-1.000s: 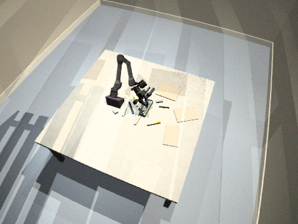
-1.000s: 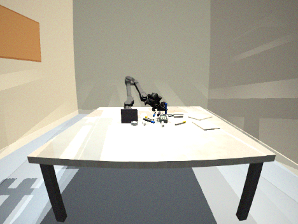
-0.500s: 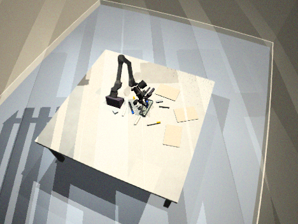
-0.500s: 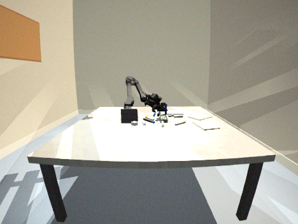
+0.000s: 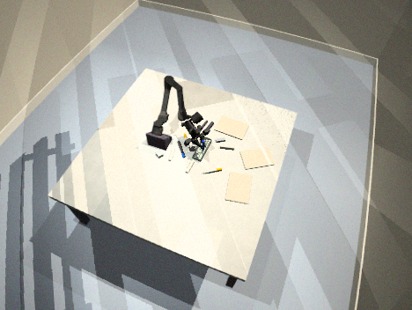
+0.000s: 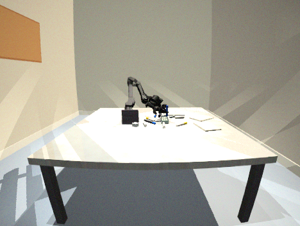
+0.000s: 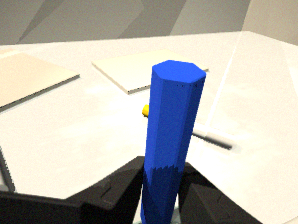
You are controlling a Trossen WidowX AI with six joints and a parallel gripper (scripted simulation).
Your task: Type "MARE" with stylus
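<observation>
The blue hexagonal stylus is 10 mm behind my gripper tip, 10 mm to the left of it and 20 mm below it.
</observation>
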